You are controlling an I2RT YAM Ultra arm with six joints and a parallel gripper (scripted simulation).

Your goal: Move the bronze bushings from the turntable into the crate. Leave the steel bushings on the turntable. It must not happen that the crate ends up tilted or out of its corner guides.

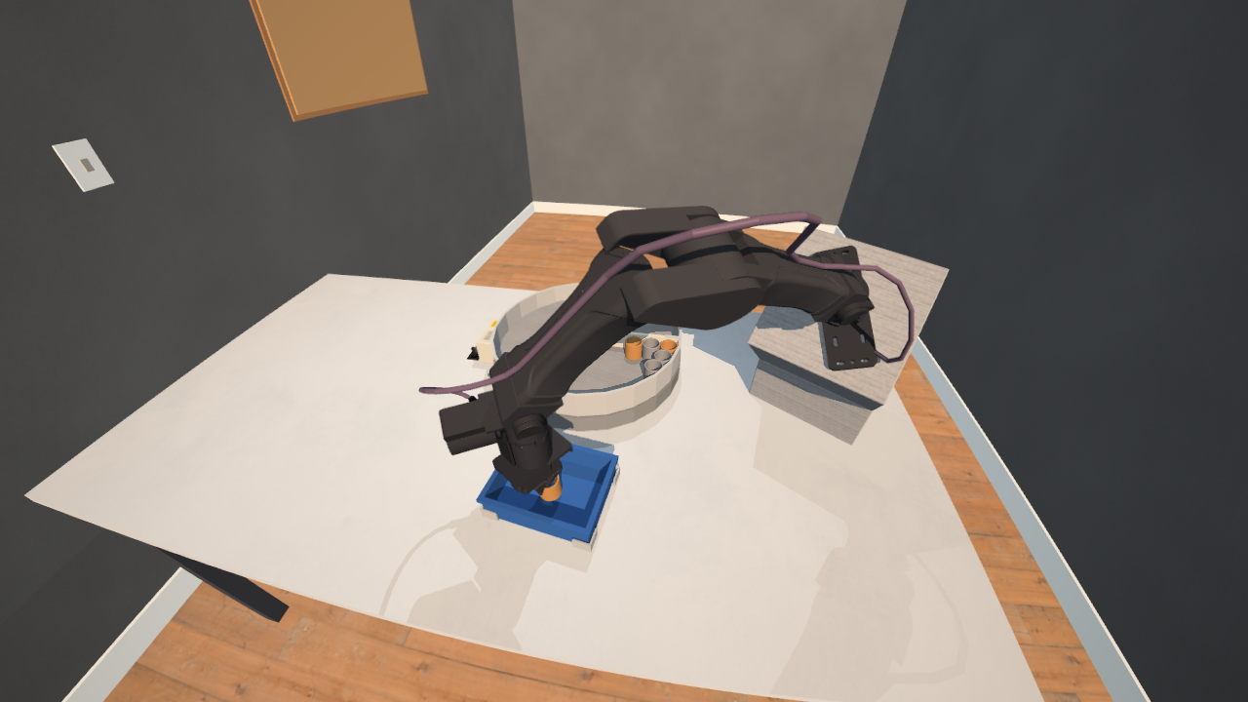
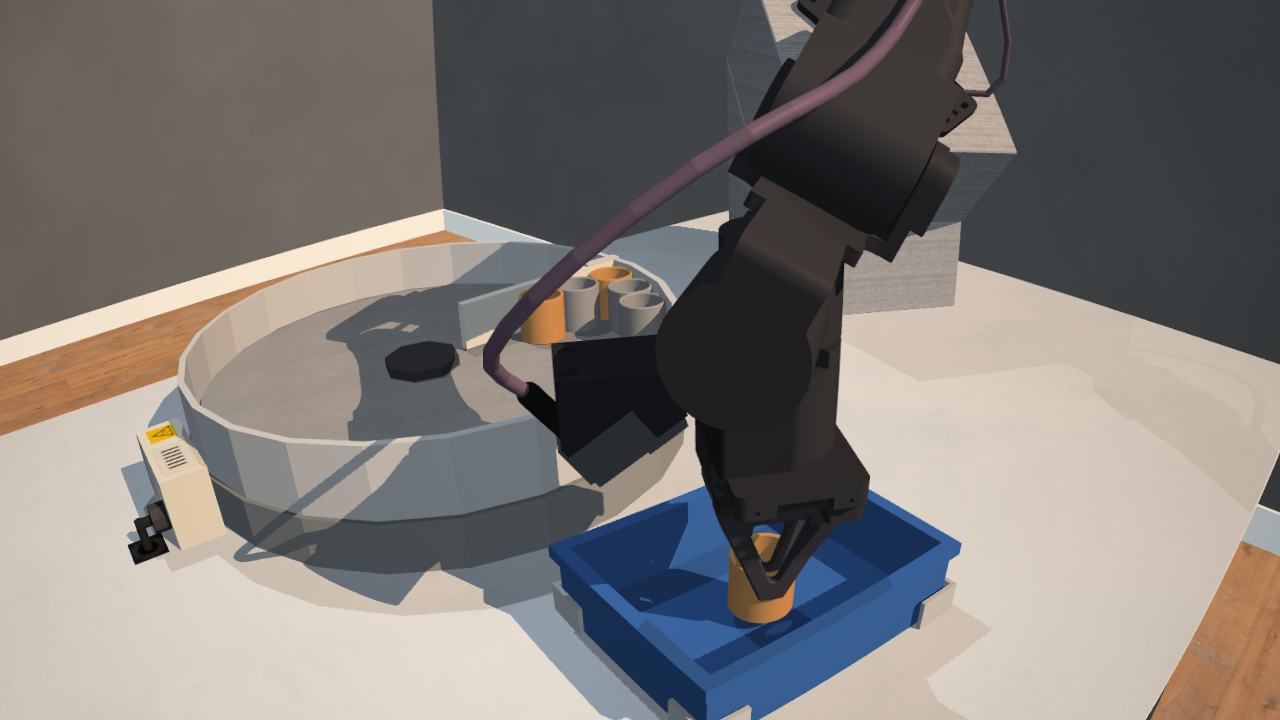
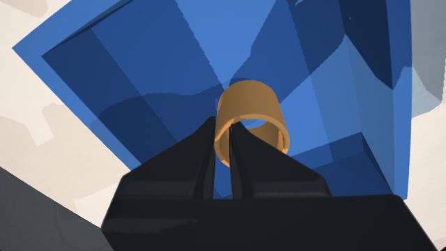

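Now: the blue crate 10 mm behind my hand, 20 mm to the right of it and 20 mm below it. From my hand the other things lie so: round turntable (50 mm ahead, 370 mm to the right, 10 mm above).
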